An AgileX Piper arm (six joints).
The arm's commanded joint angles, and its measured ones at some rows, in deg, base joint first. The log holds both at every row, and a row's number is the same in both.
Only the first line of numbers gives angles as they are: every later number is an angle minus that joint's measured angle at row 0.
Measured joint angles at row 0: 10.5, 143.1, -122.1, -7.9, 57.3, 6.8
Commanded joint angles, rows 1 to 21: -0.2, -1.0, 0.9, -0.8, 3.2, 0.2; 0.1, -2.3, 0.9, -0.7, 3.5, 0.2; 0.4, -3.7, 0.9, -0.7, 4.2, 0.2; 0.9, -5.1, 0.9, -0.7, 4.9, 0.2; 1.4, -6.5, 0.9, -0.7, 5.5, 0.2; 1.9, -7.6, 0.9, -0.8, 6.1, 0.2; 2.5, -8.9, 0.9, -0.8, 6.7, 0.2; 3.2, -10.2, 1.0, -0.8, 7.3, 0.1; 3.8, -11.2, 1.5, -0.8, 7.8, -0.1; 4.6, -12.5, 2.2, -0.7, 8.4, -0.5; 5.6, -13.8, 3.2, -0.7, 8.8, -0.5; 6.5, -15.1, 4.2, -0.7, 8.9, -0.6; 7.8, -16.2, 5.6, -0.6, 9.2, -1.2; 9.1, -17.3, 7.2, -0.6, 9.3, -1.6; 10.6, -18.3, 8.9, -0.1, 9.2, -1.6; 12.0, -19.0, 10.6, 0.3, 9.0, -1.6; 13.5, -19.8, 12.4, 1.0, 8.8, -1.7; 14.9, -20.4, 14.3, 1.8, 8.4, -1.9; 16.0, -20.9, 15.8, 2.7, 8.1, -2.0; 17.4, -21.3, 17.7, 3.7, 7.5, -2.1; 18.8, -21.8, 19.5, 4.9, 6.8, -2.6
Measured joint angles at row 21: 14.2, -19.5, 13.2, 1.5, 8.2, -1.0
